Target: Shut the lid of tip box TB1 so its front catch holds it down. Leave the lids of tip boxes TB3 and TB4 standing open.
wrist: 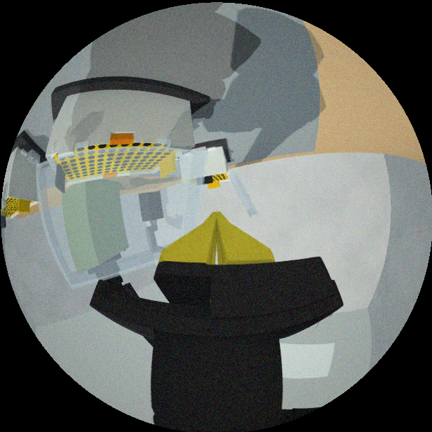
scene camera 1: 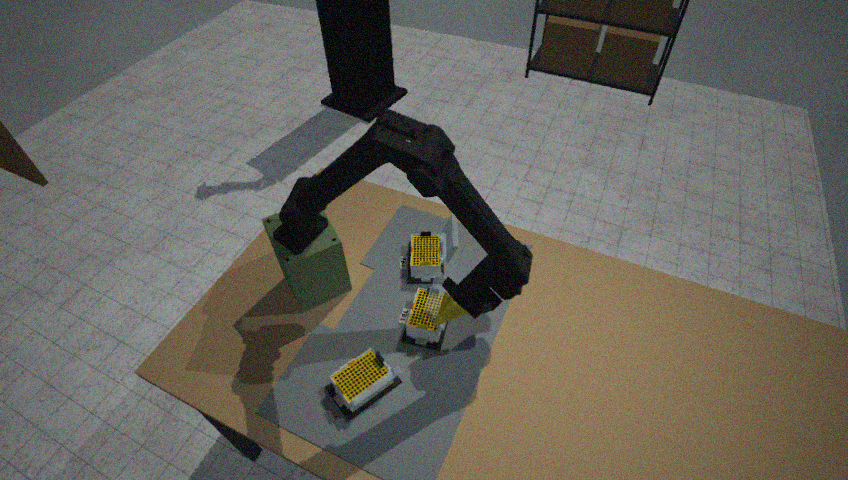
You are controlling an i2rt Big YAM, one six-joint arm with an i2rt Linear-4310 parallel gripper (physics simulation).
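Places are measured from the arm's base along level axes (x right, y ahead, z up), in metres.
Where they show: gripper, fingertip midpoint: (scene camera 1: 435, 323); arm's base, link origin: (scene camera 1: 301, 230).
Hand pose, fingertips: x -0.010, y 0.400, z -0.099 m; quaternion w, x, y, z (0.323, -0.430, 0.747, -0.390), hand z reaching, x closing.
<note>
Things, the pixels of their centre, and the offset from my fingertips. Level surfaces: height alone.
- TB1, body centre: (scene camera 1: 427, 308) dy -0.062, dx -0.058, dz -0.058 m
- TB3, body centre: (scene camera 1: 425, 248) dy -0.180, dx -0.223, dz -0.058 m
- grey mat, surface height: dz -0.123 m
- wooden table, surface height: dz -0.126 m
TB1 (scene camera 1: 423, 315) (wrist: 125, 117) is the middle white box with a yellow rack. Its clear lid (wrist: 55, 240) is raised over the rack, partly tilted; its exact angle is hard to tell. My gripper (scene camera 1: 439, 323) (wrist: 216, 217) is shut and empty, its yellow fingertips at the right side of TB1, close to the lid; contact cannot be told. TB3 (scene camera 1: 425, 255) (wrist: 212, 162) stands behind, its clear lid (scene camera 1: 455, 231) (wrist: 242, 194) standing open. The third box, taken as TB4 (scene camera 1: 361, 380) (wrist: 19, 177), is nearer the scene camera; its lid is hard to make out.
The boxes stand on a grey mat (scene camera 1: 440, 440) (wrist: 285, 90) on a wooden table (scene camera 1: 624, 356) (wrist: 355, 110). The green block (scene camera 1: 318, 267) (wrist: 95, 225) under my arm's base is to the left of TB1. A shelf rack (scene camera 1: 595, 80) stands far behind on the floor.
</note>
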